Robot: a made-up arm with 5 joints.
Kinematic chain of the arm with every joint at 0, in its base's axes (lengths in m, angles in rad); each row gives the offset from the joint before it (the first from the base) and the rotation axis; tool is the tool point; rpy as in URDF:
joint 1: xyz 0 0 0.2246 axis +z
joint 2: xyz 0 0 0 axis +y
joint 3: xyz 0.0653 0 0.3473 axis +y
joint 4: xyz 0.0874 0 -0.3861 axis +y
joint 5: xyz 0.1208 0 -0.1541 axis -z
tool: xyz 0 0 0 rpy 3.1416 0 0
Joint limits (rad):
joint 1: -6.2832..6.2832
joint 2: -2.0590..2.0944
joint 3: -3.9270..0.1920
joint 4: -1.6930..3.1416
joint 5: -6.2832..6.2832
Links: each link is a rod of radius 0.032 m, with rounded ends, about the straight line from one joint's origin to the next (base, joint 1, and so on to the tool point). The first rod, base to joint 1, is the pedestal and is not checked.
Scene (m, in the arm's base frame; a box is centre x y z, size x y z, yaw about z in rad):
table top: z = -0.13
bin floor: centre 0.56 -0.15 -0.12 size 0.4 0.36 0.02 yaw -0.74
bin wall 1: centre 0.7 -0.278 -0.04 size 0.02 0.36 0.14 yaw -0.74
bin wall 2: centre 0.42 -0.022 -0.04 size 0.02 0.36 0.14 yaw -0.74
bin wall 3: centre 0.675 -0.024 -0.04 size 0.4 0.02 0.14 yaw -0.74
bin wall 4: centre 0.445 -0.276 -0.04 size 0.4 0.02 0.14 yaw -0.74
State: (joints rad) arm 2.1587 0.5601 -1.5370 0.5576 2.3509
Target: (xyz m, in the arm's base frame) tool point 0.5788 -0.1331 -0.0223
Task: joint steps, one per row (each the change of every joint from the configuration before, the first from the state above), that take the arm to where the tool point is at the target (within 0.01 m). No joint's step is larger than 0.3 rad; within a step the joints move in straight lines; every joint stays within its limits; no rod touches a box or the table.
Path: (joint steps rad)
1: -0.2981 -0.0361 0.0640 0.0331 0.0000
2: -0.2981 -0.0362 0.0640 0.0331 0.0000
3: -0.2981 -0.0361 0.0640 0.0332 0.0000
4: -0.2981 -0.0361 0.0639 0.0331 0.0000
5: -0.2981 -0.0362 0.0640 0.0331 0.0000
6: -0.2980 -0.0361 0.0640 0.0331 0.0000
7: -0.2981 -0.0361 0.0640 0.0332 0.0000
8: -0.2981 -0.0361 0.0640 0.0331 0.0000
9: 0.0000 0.1897 -0.0484 -0.0492 0.0000
10: 0.0000 0.1897 -0.0485 -0.0491 0.0000

